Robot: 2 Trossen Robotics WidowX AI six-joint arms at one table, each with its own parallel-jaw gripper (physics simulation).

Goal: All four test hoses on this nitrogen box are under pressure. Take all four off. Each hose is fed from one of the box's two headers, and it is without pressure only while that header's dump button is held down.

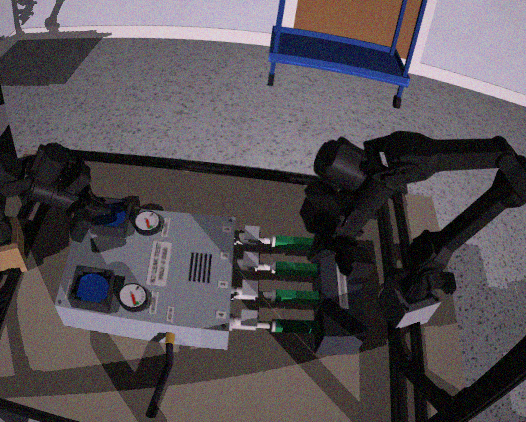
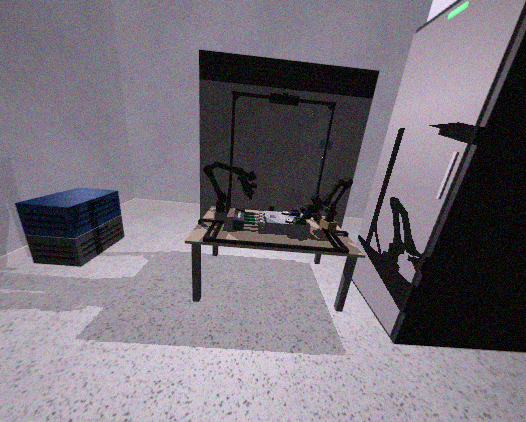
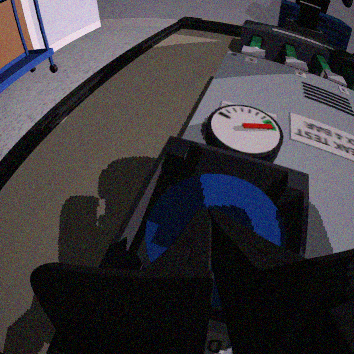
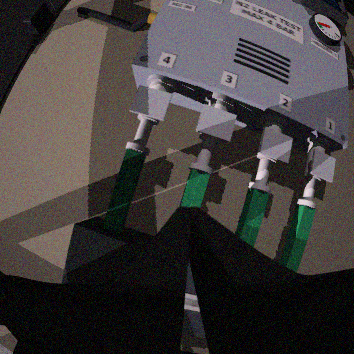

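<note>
The grey nitrogen box bears two blue dump buttons. The front button is uncovered; the back button is partly hidden by my left gripper, which is shut, its tips over the button; contact cannot be told. The back gauge and front gauge have needles at the green mark. Four green-sleeved hoses, hose 1, hose 2, hose 3 and hose 4, sit at their ports. My right gripper is shut above the hoses.
A dark labelled block stands at the hoses' outer ends. A black pipe with a yellow collar leaves the box's front side. Black rails edge the table. A blue cart stands behind it.
</note>
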